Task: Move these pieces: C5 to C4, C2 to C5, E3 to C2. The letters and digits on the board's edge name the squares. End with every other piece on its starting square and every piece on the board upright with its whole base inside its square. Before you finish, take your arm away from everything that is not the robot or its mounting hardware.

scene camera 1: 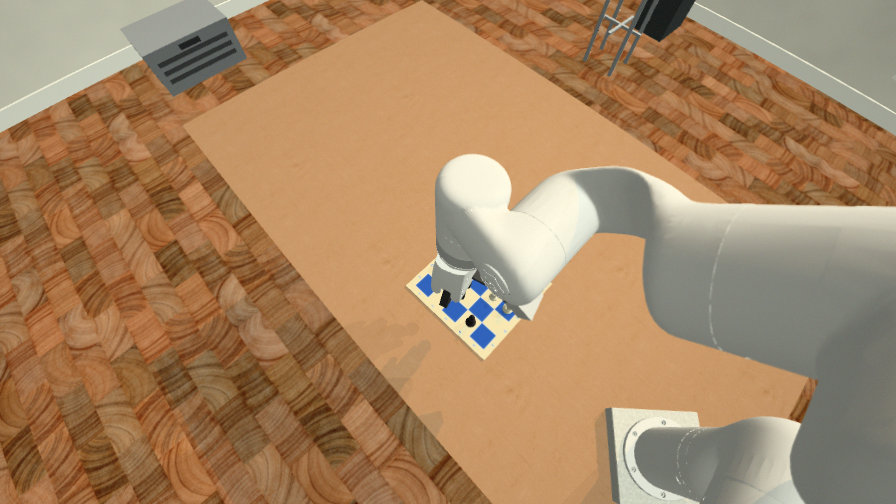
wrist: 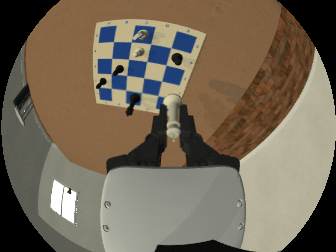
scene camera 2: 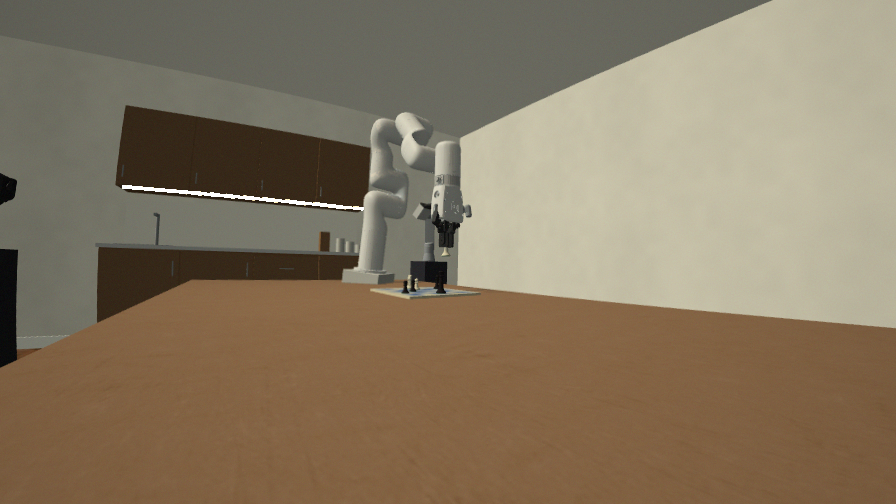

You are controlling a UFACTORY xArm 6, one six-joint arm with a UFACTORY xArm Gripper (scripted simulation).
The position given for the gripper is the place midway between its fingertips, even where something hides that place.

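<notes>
In scene camera 1, a blue-and-cream chessboard (scene camera 1: 492,325). In scene camera 2, the gripper (scene camera 2: 446,247). In the wrist view, the blue-and-cream chessboard (wrist: 153,76), the gripper (wrist: 173,113).
</notes>
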